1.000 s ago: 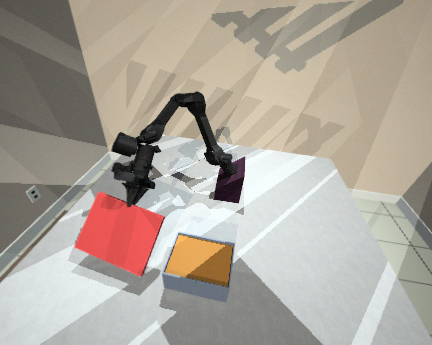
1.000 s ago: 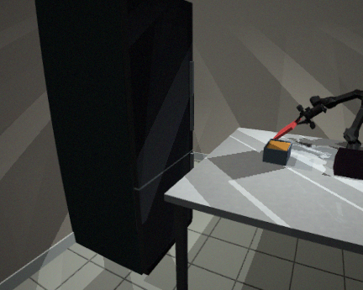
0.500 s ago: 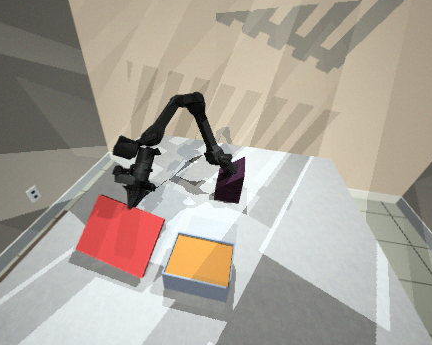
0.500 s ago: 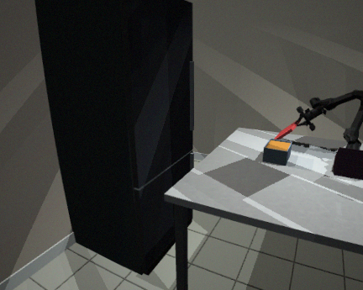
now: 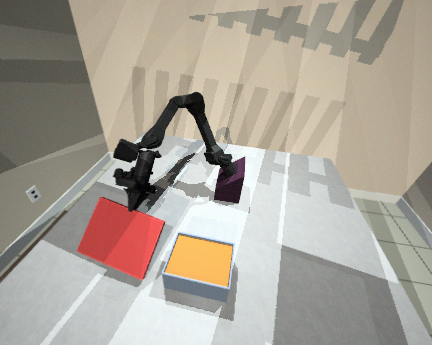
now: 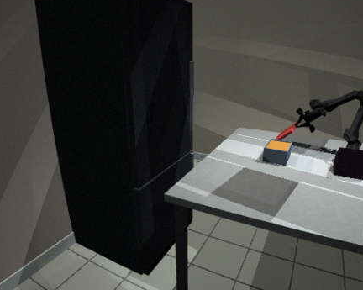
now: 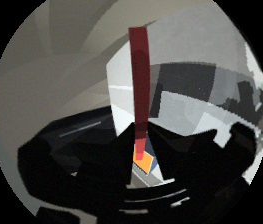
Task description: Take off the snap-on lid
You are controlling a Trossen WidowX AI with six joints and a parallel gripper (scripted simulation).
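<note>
Now: the lid 60 mm ahead of my gripper tip, 20 mm to the right of it and 60 mm below it. The rest, counted from my gripper tip: storage box: 70 mm ahead, 250 mm to the left, 110 mm below.
</note>
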